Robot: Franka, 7 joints.
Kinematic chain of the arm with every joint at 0, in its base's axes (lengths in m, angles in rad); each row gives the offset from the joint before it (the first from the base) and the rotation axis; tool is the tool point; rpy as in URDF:
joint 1: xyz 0 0 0.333 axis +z
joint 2: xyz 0 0 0 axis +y
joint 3: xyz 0 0 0.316 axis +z
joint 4: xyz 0.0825 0 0 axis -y
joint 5: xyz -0.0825 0 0.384 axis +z
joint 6: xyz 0 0 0 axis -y
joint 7: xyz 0.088 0 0 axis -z
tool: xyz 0 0 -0.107 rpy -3.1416 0 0
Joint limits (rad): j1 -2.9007..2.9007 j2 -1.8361..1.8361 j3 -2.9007..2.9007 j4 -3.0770..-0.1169 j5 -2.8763..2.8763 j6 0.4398..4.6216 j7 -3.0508..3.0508
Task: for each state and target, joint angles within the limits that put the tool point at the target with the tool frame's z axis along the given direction. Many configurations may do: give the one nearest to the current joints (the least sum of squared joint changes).
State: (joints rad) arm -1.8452 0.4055 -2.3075 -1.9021 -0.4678 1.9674 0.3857
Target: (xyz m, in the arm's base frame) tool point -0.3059 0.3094 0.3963 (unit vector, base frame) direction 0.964 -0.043 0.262
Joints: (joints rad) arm -2.4260 1.0878 -1.5093 -2.1563 -0.5717 1.2591 0.3857
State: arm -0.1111 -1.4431 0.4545 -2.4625 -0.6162 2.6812 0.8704
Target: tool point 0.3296 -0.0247 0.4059 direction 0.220 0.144 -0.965
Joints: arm 0.0555 -0.7314 -0.1502 -2.8507 0.0820 2.3367 0.8704
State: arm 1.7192 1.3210 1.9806 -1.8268 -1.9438 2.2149 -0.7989
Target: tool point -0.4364 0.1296 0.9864 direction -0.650 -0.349 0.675
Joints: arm 2.3017 1.1746 2.5526 -1.1244 -1.6003 2.8498 -0.7989
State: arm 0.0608 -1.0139 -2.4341 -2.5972 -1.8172 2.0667 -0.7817
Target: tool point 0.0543 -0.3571 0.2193 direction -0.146 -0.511 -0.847
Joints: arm -0.0985 -1.0363 -1.6017 -2.8036 -2.0546 2.1073 -0.7817
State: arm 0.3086 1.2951 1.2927 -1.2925 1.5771 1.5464 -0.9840
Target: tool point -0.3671 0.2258 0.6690 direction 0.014 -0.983 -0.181
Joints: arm 0.7409 0.6135 1.9888 -1.8156 0.8325 1.2075 -0.9840
